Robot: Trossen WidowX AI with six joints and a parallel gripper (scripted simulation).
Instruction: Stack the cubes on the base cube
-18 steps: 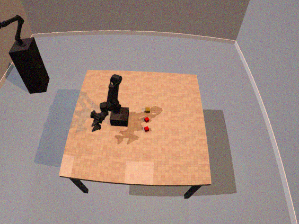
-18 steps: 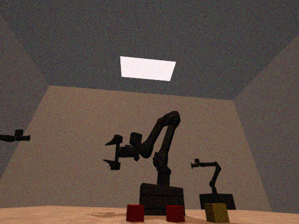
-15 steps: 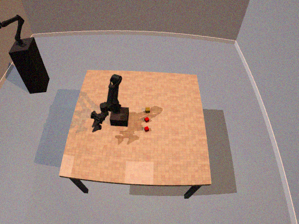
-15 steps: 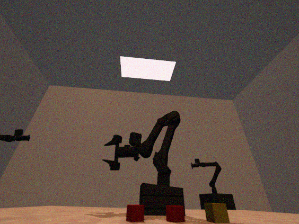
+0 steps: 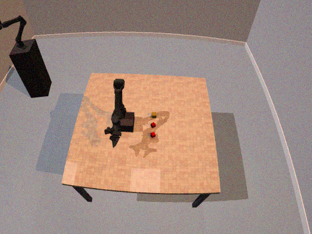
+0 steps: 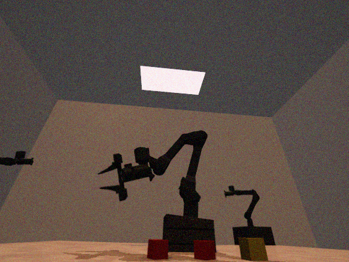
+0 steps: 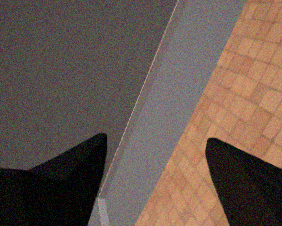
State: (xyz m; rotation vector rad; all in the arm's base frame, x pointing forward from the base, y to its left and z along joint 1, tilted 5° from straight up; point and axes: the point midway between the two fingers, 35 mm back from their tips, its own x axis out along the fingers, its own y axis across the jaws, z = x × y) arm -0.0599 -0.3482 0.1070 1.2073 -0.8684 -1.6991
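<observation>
My gripper tip is now 340 mm short of the red cube, 300 mm to the right of it and 200 mm above it. From my gripper tip the other things lie so: yellow base cube: 410 mm to the left, 360 mm ahead, 200 mm below.
</observation>
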